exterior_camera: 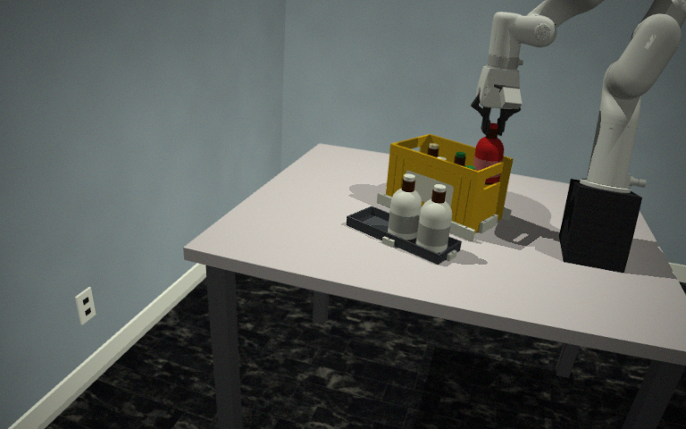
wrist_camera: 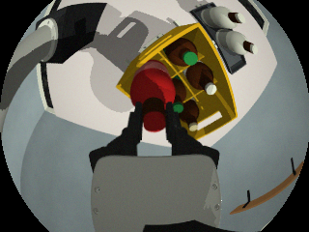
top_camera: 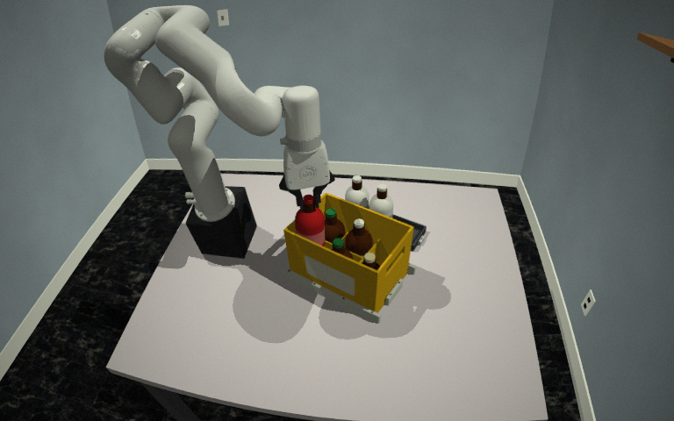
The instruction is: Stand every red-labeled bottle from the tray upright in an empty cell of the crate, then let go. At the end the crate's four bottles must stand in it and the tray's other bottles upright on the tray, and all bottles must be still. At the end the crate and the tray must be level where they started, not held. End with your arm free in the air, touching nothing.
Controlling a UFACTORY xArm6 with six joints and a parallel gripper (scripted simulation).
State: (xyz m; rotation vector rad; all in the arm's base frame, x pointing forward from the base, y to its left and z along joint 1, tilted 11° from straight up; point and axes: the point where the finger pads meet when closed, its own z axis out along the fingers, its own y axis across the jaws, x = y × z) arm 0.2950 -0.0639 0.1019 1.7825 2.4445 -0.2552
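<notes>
The red-labeled bottle is 70 mm below my hand. Round my hand: crate 170 mm below, 100 mm ahead, 10 mm to the right.
</notes>
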